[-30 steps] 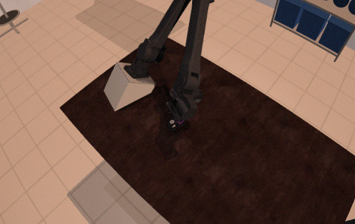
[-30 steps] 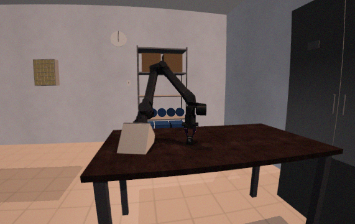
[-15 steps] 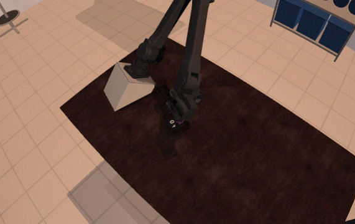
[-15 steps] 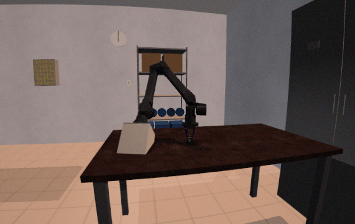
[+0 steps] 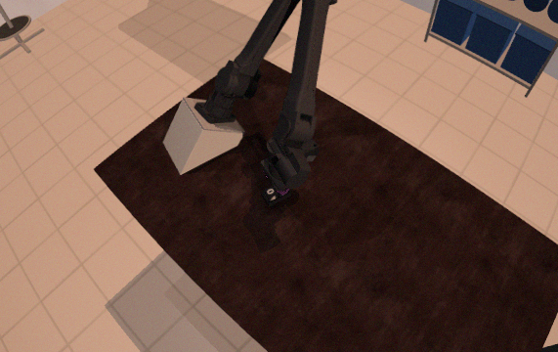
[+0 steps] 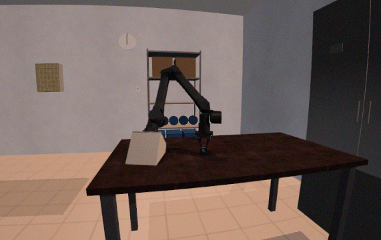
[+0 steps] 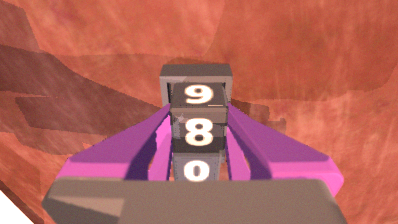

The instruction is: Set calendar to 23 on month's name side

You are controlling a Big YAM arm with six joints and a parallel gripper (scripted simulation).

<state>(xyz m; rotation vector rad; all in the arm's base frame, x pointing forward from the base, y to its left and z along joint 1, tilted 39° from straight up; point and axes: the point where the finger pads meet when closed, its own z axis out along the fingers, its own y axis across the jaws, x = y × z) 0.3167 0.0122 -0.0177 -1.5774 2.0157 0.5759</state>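
Now: hand 20 mm to the left of the dark tray, 20 mm above it and 10 mm past it.
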